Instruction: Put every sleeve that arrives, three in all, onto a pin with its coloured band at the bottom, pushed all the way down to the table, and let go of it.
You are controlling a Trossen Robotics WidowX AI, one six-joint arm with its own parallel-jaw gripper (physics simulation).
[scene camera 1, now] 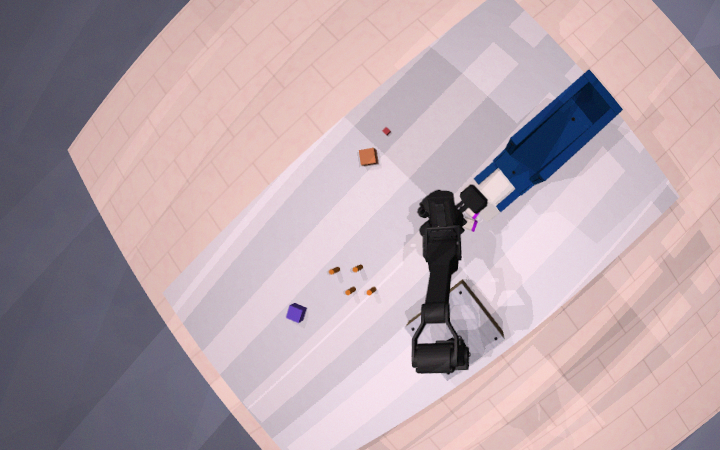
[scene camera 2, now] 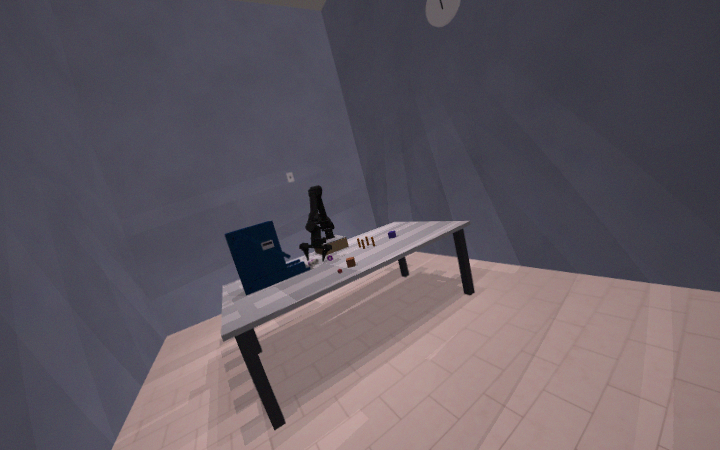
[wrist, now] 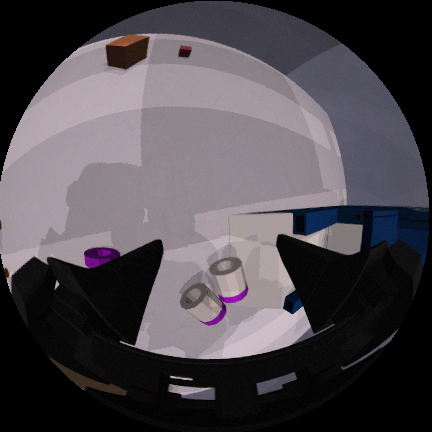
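Note:
Two pale sleeves (wrist: 228, 277) (wrist: 201, 300) lie close together on their sides below my gripper, purple bands at the lower right in the wrist view. Their bands (scene camera 1: 476, 215) (scene camera 1: 474, 225) show beside the arm in scene camera 1. A third sleeve (wrist: 101, 256) (scene camera 2: 329, 258) is left of them, its purple-banded end showing; the left finger covers its lower part, and I cannot tell if it stands. My gripper (wrist: 220, 243) (scene camera 2: 315, 258) is open and empty, fingers wide apart. Several orange pins (scene camera 1: 333, 270) (scene camera 1: 357, 267) (scene camera 1: 350, 290) (scene camera 1: 371, 290) stand without sleeves.
A blue chute (scene camera 1: 581, 143) (scene camera 2: 257, 260) (wrist: 322, 221) with a white plate (scene camera 1: 496, 188) stands beside the gripper. An orange block (scene camera 1: 367, 157) (scene camera 2: 350, 262) (wrist: 125, 52) and a red cube (scene camera 1: 386, 131) (wrist: 185, 51) lie farther off. A purple cube (scene camera 1: 295, 313) (scene camera 2: 391, 234) lies beyond the pins.

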